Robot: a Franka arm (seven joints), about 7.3 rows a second.
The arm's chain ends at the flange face. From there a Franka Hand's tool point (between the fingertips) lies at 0.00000 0.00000 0.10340 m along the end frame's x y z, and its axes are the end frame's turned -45 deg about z.
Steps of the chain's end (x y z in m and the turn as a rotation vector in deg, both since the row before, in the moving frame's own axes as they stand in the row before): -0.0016 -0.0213 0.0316 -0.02 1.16 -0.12; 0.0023 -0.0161 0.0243 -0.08 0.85 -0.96; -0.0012 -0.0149 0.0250 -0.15 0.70 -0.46; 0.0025 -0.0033 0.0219 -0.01 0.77 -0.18; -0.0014 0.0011 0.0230 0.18 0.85 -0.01; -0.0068 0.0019 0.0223 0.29 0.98 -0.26; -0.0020 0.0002 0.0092 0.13 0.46 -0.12; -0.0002 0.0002 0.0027 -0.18 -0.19 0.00; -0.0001 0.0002 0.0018 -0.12 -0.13 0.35
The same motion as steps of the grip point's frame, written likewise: 0.0154 -0.0147 0.0316 -0.83 0.81 -0.12; 0.0140 -0.0086 0.0243 -0.66 0.54 -0.96; 0.0104 -0.0103 0.0250 -0.60 0.39 -0.46; 0.0051 0.0004 0.0219 -0.55 0.54 -0.18; -0.0005 0.0006 0.0230 -0.47 0.73 -0.01; -0.0045 -0.0026 0.0223 -0.49 0.90 -0.26; -0.0008 -0.0009 0.0092 -0.23 0.42 -0.12; -0.0008 0.0000 0.0027 0.01 -0.26 0.00; -0.0005 0.0001 0.0018 0.01 -0.18 0.35
